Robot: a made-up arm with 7 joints. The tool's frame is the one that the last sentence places.
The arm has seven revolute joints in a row. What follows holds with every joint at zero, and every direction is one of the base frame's.
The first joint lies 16 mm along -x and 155 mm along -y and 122 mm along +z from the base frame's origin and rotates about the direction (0.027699, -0.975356, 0.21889), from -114.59 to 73.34 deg.
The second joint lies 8 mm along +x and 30 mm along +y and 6 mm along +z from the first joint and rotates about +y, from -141.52 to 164.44 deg.
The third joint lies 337 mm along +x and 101 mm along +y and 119 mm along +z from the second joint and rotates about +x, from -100.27 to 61.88 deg.
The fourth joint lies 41 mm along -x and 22 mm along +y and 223 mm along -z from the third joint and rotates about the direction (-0.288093, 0.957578, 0.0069), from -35.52 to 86.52 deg.
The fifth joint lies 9 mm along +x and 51 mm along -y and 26 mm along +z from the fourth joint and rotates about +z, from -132.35 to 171.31 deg.
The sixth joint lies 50 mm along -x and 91 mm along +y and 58 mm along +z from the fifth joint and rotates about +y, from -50.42 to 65.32 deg.
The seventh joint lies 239 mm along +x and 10 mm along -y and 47 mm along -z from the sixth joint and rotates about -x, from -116.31 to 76.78 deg.
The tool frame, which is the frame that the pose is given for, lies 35 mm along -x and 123 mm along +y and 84 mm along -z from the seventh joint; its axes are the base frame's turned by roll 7.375, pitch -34.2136 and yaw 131.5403 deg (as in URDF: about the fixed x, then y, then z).
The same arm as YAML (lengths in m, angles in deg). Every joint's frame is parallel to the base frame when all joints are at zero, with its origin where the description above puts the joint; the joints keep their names.
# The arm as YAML. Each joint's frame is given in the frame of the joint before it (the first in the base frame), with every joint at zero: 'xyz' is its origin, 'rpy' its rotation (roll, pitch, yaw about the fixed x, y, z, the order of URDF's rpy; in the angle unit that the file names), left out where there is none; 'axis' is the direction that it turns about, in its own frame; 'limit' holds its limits. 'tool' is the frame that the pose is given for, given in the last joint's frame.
units:
  length: m
  angle: deg
joints:
  - name: joint 1
    type: revolute
    origin:
      xyz: [-0.016, -0.155, 0.122]
    axis: [0.027699, -0.975356, 0.21889]
    limit:
      lower: -114.59
      upper: 73.34
  - name: joint 2
    type: revolute
    origin:
      xyz: [0.008, 0.03, 0.006]
    axis: [0.0, 1.0, 0.0]
    limit:
      lower: -141.52
      upper: 164.44
  - name: joint 3
    type: revolute
    origin:
      xyz: [0.337, 0.101, 0.119]
    axis: [1.0, 0.0, 0.0]
    limit:
      lower: -100.27
      upper: 61.88
  - name: joint 4
    type: revolute
    origin:
      xyz: [-0.041, 0.022, -0.223]
    axis: [-0.288093, 0.957578, 0.0069]
    limit:
      lower: -35.52
      upper: 86.52
  - name: joint 5
    type: revolute
    origin:
      xyz: [0.009, -0.051, 0.026]
    axis: [0.0, 0.0, 1.0]
    limit:
      lower: -132.35
      upper: 171.31
  - name: joint 6
    type: revolute
    origin:
      xyz: [-0.05, 0.091, 0.058]
    axis: [0.0, 1.0, 0.0]
    limit:
      lower: -50.42
      upper: 65.32
  - name: joint 7
    type: revolute
    origin:
      xyz: [0.239, -0.01, -0.047]
    axis: [-1.0, 0.0, 0.0]
    limit:
      lower: -116.31
      upper: 76.78
tool:
  origin:
    xyz: [-0.035, 0.123, -0.084]
    rpy: [7.38, -34.21, 131.54]

